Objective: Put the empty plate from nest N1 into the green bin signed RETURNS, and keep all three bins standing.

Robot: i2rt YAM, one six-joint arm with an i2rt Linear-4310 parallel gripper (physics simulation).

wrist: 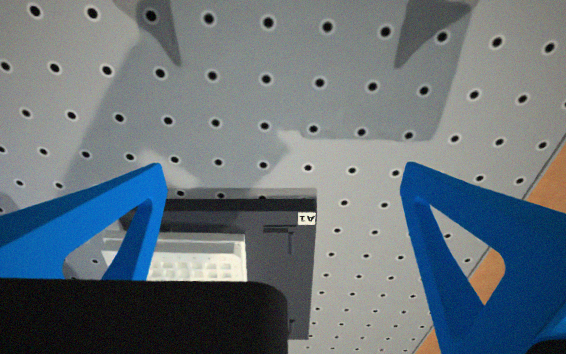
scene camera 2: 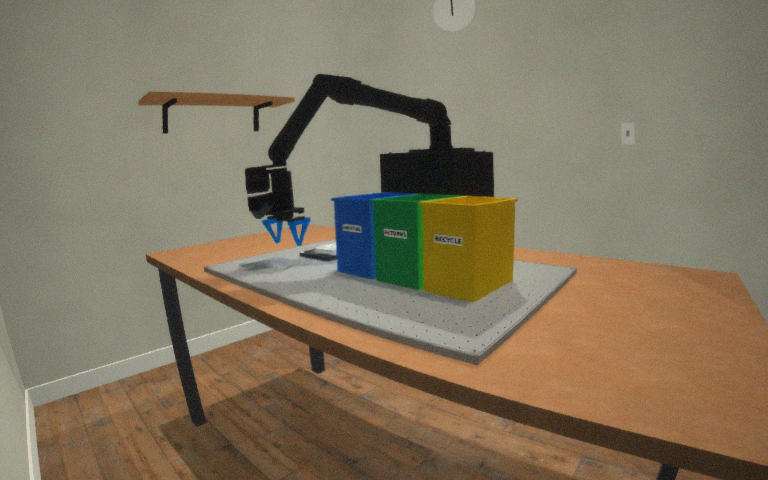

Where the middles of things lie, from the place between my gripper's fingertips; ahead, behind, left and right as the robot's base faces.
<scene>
I see my gripper 140 mm past the dark nest (wrist: 267,259), 40 mm above it and 20 mm to the right of it. From my hand the other things lie so: blue bin (scene camera 2: 354,215) (260 mm to the left, 100 mm behind, 40 mm above); then green bin (scene camera 2: 398,225) (390 mm to the left, 100 mm behind, 40 mm above); then white well plate (wrist: 178,256) (140 mm behind, 50 mm to the left, 30 mm below).
</scene>
